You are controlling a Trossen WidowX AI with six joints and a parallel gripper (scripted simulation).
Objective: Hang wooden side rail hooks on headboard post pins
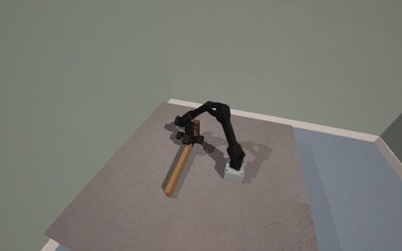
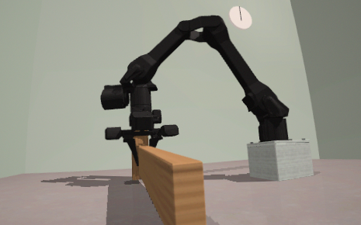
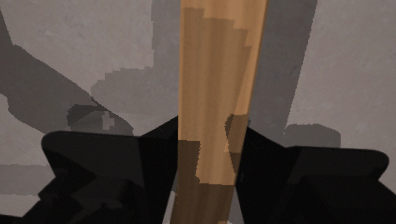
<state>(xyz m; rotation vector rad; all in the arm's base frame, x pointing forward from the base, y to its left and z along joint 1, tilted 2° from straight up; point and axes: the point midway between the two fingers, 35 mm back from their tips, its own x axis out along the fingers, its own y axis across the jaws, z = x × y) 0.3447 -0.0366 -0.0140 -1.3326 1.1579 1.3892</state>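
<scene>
Now: the headboard post 2 cm ahead of my gripper tip, 11 cm to the right of it and 4 cm above it.
</scene>
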